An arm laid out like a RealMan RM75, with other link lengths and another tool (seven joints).
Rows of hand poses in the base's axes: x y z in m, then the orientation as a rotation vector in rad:
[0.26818, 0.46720, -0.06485, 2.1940, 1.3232, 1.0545]
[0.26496, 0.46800, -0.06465, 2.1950, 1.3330, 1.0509]
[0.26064, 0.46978, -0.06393, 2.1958, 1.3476, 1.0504]
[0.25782, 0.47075, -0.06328, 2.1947, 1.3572, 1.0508]
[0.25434, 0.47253, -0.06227, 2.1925, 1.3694, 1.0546]
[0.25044, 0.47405, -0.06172, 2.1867, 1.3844, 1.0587]
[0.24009, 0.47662, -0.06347, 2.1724, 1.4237, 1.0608]
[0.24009, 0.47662, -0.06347, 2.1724, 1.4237, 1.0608]
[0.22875, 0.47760, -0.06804, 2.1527, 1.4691, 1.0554]
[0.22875, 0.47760, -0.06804, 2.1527, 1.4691, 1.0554]
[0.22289, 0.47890, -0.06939, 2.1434, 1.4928, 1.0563]
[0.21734, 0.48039, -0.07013, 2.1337, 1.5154, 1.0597]
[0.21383, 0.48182, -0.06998, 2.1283, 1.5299, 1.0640]
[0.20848, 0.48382, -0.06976, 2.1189, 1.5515, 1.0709]
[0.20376, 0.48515, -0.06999, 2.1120, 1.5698, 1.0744]
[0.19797, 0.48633, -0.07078, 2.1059, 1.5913, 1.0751]
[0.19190, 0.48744, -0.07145, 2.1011, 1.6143, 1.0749]
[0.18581, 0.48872, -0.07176, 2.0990, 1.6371, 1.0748]
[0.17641, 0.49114, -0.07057, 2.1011, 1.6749, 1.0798]
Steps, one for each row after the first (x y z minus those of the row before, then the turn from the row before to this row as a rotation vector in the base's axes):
[-0.00322, 0.00080, 0.00020, -0.0008, 0.0052, 0.0060]
[-0.00432, 0.00178, 0.00072, 0.0012, 0.0055, 0.0102]
[-0.00282, 0.00097, 0.00065, 0.0002, 0.0024, 0.0070]
[-0.00348, 0.00178, 0.00101, 0.0017, 0.0013, 0.0098]
[-0.00390, 0.00152, 0.00055, -0.0002, 0.0000, 0.0121]
[-0.01035, 0.00257, -0.00175, -0.0049, 0.0039, 0.0296]
[0.00000, 0.00000, 0.00000, 0.0000, 0.0000, 0.0000]
[-0.01134, 0.00098, -0.00457, -0.0119, 0.0058, 0.0327]
[0.00000, 0.00000, 0.00000, 0.0000, 0.0000, 0.0000]
[-0.00586, 0.00130, -0.00135, -0.0030, 0.0025, 0.0179]
[-0.00555, 0.00149, -0.00074, -0.0017, 0.0011, 0.0178]
[-0.00351, 0.00143, 0.00015, 0.0008, 0.0005, 0.0118]
[-0.00535, 0.00200, 0.00022, 0.0009, -0.0001, 0.0179]
[-0.00472, 0.00133, -0.00023, 0.0000, 0.0014, 0.0145]
[-0.00579, 0.00118, -0.00079, -0.0008, 0.0041, 0.0160]
[-0.00607, 0.00111, -0.00067, -0.0003, 0.0058, 0.0166]
[-0.00609, 0.00128, -0.00031, 0.0014, 0.0075, 0.0161]
[-0.00940, 0.00242, 0.00119, 0.0092, 0.0145, 0.0270]

